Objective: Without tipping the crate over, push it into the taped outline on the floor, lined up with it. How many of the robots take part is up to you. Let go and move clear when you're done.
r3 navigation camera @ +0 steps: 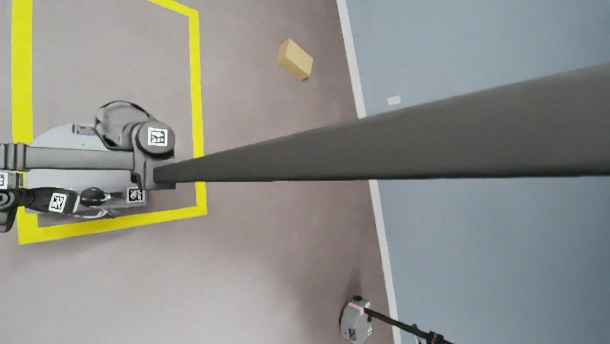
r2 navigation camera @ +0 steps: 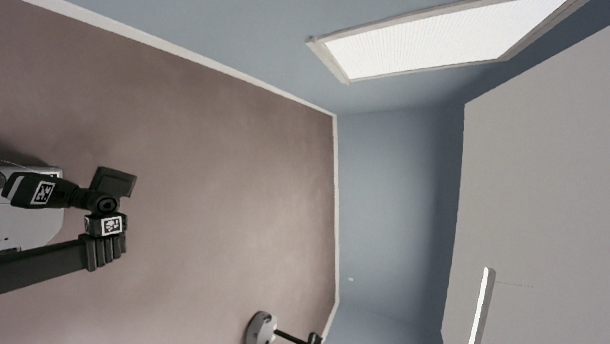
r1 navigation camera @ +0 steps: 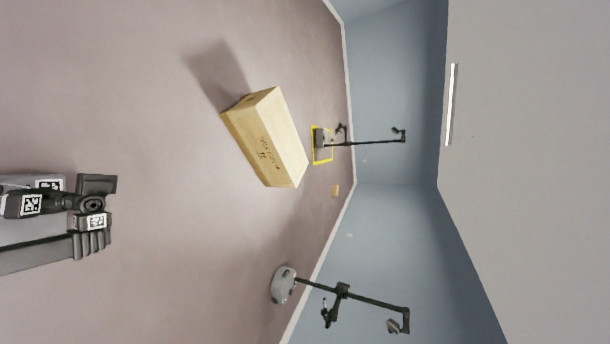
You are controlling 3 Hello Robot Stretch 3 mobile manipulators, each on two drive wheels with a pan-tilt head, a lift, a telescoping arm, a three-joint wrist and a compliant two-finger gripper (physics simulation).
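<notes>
The long tan crate stands upright on the floor in the r1 view, turned at an angle, apart from every robot. The yellow taped outline lies beyond it. The crate does not show in the r2 and r3 views. My r3 base stands in the outline, overlapping its edge. My r3 gripper is folded back over the base; its finger opening is unclear. The wrists of my r1 and r2 show at the left of their own views, with their fingers cut off.
A small tan block lies near the wall. My r2 base stands to the side, near a wall. Another robot shows at the bottom of the r2 view. White skirting borders the floor.
</notes>
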